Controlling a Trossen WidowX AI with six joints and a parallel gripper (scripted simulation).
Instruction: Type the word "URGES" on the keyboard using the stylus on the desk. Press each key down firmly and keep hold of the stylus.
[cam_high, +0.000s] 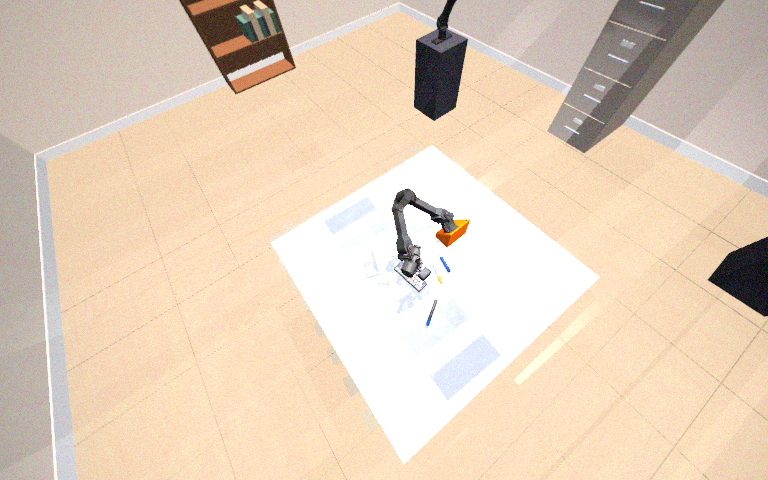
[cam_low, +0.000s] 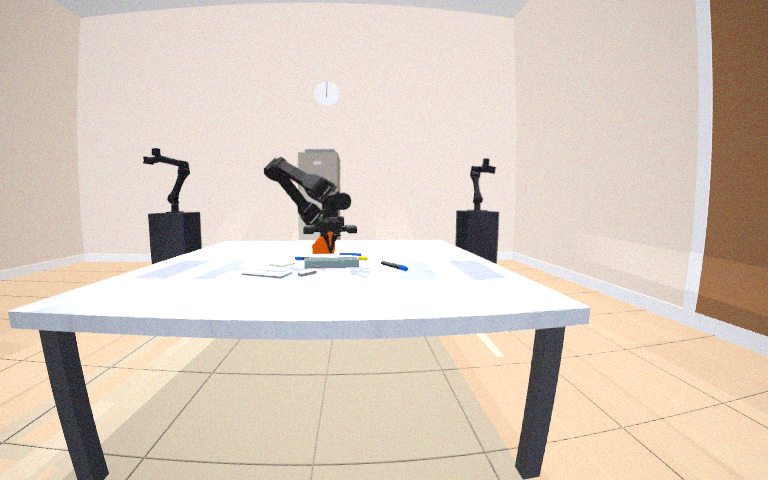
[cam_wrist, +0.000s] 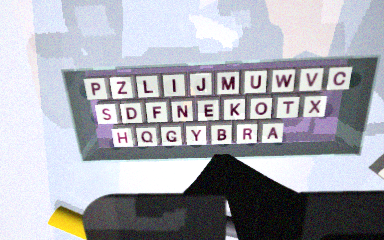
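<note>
Now: the blue stylus 180 mm behind my gripper tip, 40 mm to the left of it and 30 mm below it. From my gripper tip the other things lie so: yellow pen (100 mm behind, 90 mm to the left, 30 mm below); then grey block (160 mm ahead, 60 mm to the right, 40 mm below).
</note>
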